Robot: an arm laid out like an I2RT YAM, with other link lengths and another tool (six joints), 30 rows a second.
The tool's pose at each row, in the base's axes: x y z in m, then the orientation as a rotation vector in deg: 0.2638 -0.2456 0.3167 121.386 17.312 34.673; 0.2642 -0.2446 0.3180 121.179 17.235 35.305; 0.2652 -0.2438 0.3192 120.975 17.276 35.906; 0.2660 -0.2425 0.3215 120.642 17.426 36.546; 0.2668 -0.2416 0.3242 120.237 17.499 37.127; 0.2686 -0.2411 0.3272 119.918 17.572 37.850; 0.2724 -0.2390 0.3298 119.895 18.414 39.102; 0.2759 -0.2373 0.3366 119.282 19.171 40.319; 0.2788 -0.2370 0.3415 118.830 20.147 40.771; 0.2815 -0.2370 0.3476 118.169 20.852 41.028; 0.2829 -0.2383 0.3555 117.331 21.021 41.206; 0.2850 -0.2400 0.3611 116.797 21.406 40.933; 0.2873 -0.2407 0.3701 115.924 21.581 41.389; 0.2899 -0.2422 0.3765 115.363 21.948 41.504; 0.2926 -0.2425 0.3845 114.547 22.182 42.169
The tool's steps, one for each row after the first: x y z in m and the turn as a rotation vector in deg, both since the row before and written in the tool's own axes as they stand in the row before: 0.0012 0.0005 -0.0011 -0.172 0.446 0.252; 0.0016 0.0005 -0.0006 -0.136 0.467 0.163; 0.0020 0.0011 -0.0016 -0.221 0.551 0.073; 0.0019 0.0017 -0.0015 -0.312 0.491 0.080; 0.0027 0.0021 -0.0007 -0.219 0.581 0.164; 0.0050 0.0008 -0.0005 0.336 1.203 -0.035; 0.0060 0.0045 -0.0022 -0.229 1.226 -0.161; 0.0042 0.0038 -0.0007 -0.064 0.746 -0.575; 0.0043 0.0050 -0.0010 -0.355 0.538 -0.546; 0.0032 0.0073 -0.0017 -0.698 0.305 -0.293; 0.0027 0.0056 0.0001 -0.379 0.029 -0.531; 0.0045 0.0079 -0.0018 -0.708 0.510 -0.185; 0.0034 0.0062 0.0001 -0.379 0.304 -0.359; 0.0046 0.0069 -0.0012 -0.619 0.676 -0.109
